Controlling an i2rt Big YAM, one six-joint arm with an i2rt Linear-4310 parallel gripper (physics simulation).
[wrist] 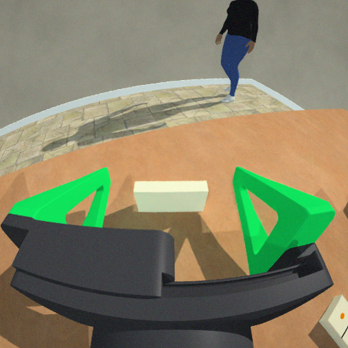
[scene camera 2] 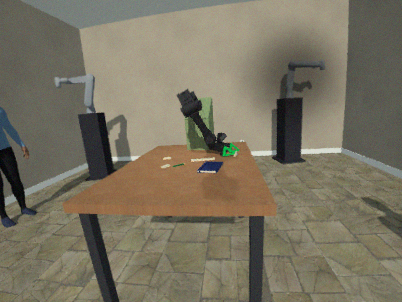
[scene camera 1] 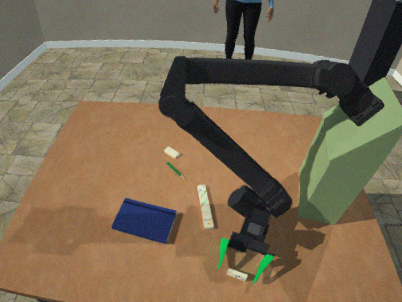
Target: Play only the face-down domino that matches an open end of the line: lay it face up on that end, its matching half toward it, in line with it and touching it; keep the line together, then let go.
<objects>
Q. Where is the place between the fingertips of the gripper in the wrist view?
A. At 171,174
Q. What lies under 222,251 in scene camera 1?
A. The gripper.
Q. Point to a blue book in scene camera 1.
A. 148,221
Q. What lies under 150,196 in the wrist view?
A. A domino.
</objects>
